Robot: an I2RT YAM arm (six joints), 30 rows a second.
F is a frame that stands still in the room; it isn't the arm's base.
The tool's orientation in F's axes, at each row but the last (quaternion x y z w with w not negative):
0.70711 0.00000 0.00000 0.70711
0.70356 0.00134 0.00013 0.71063
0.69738 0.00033 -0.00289 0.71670
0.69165 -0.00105 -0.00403 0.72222
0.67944 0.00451 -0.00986 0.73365
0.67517 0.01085 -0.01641 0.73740
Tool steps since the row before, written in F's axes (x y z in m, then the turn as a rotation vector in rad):
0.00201 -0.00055 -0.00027 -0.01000 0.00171 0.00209
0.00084 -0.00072 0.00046 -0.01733 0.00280 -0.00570
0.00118 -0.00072 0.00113 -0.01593 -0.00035 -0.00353
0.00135 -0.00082 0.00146 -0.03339 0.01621 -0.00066
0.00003 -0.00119 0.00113 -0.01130 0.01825 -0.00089
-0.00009 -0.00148 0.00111 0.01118 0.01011 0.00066
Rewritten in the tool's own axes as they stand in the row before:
0.00201 -0.00027 0.00055 -0.01000 0.00209 -0.00171
0.00084 0.00045 0.00073 -0.01731 -0.00570 -0.00289
0.00118 0.00112 0.00075 -0.01591 -0.00361 0.00031
0.00135 0.00143 0.00087 -0.03350 -0.00010 -0.01599
0.00002 0.00104 0.00127 -0.01143 0.00028 -0.01819
-0.00012 0.00097 0.00157 0.01105 0.00198 -0.01008

